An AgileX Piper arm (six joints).
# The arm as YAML. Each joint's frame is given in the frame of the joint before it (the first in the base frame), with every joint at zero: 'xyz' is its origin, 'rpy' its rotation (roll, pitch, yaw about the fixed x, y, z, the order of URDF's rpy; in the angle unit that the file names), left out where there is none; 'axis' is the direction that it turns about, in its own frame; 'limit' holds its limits. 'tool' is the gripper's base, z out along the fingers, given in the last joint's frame.
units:
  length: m
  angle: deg
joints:
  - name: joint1
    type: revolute
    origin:
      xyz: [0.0, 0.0, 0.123]
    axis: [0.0, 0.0, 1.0]
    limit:
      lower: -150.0
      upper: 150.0
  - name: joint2
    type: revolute
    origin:
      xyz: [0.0, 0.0, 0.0]
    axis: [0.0, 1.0, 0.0]
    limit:
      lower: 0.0
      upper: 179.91
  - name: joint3
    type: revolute
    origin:
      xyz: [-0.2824, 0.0, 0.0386]
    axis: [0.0, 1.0, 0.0]
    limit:
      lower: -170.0
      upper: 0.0
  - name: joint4
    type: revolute
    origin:
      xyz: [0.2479, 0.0, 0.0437]
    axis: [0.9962, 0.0, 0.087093]
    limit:
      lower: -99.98
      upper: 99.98
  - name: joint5
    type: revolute
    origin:
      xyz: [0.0, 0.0, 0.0]
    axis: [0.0, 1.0, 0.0]
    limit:
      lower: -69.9
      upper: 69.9
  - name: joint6
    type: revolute
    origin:
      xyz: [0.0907, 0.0, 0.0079]
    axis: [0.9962, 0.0, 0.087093]
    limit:
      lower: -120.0
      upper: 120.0
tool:
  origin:
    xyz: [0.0, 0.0, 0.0]
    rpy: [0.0, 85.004, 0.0]
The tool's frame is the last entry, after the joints.
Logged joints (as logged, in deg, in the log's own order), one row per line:
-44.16, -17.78, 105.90, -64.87, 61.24, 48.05
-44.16, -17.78, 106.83, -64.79, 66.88, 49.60
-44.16, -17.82, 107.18, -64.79, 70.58, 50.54
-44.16, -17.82, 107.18, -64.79, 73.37, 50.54
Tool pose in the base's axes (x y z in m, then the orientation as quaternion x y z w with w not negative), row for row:
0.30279, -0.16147, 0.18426, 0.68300, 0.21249, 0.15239, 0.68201
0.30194, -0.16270, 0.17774, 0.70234, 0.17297, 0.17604, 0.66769
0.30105, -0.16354, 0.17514, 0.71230, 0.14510, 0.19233, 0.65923
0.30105, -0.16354, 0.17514, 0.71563, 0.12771, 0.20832, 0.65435
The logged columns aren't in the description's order. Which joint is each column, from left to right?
Columns, left to right: joint3, joint1, joint2, joint5, joint6, joint4.
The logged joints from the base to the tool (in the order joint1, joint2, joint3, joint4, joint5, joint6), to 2 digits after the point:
-17.78, 105.90, -44.16, 48.05, -64.87, 61.24
-17.78, 106.83, -44.16, 49.60, -64.79, 66.88
-17.82, 107.18, -44.16, 50.54, -64.79, 70.58
-17.82, 107.18, -44.16, 50.54, -64.79, 73.37

